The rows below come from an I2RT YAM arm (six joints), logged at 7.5 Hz.
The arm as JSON. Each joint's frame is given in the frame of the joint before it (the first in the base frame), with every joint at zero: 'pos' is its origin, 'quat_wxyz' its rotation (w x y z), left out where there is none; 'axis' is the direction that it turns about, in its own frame. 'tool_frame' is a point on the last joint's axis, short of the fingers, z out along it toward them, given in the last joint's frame.
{
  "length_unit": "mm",
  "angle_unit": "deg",
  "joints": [
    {
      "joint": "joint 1",
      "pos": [
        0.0,
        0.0,
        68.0
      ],
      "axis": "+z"
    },
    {
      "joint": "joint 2",
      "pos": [
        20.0,
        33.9,
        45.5
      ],
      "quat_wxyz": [
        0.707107,
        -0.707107,
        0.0,
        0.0
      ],
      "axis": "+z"
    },
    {
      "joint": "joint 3",
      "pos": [
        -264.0,
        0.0,
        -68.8
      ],
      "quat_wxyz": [
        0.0,
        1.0,
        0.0,
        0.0
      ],
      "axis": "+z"
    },
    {
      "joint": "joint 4",
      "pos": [
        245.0,
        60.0,
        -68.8
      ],
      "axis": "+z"
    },
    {
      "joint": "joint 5",
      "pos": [
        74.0,
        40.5,
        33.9
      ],
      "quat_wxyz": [
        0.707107,
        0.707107,
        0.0,
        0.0
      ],
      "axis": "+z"
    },
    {
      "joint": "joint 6",
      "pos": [
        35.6,
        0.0,
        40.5
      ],
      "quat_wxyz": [
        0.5,
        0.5,
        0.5,
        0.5
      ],
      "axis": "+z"
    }
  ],
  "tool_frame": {
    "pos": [
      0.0,
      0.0,
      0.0
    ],
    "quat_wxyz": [
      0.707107,
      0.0,
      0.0,
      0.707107
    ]
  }
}
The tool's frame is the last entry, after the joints.
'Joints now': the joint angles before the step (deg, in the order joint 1, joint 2, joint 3, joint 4, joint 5, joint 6). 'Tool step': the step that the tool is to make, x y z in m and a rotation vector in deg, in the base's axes. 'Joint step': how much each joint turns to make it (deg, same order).
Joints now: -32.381 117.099 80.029 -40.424 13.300 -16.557
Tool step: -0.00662 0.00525 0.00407 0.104 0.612 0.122
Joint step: 0.153 -1.836 -1.705 -0.699 0.240 -0.021
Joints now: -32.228 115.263 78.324 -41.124 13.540 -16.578
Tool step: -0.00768 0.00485 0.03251 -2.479 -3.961 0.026
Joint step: -0.001 -5.924 -1.071 -0.175 -0.021 -0.023
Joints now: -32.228 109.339 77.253 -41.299 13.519 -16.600
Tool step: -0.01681 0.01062 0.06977 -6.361 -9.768 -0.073
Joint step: 0.022 -11.454 -0.045 0.242 0.197 0.022
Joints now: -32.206 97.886 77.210 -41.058 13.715 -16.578
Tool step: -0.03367 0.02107 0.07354 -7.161 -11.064 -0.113
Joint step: 0.000 -13.158 0.023 -0.002 0.198 0.000
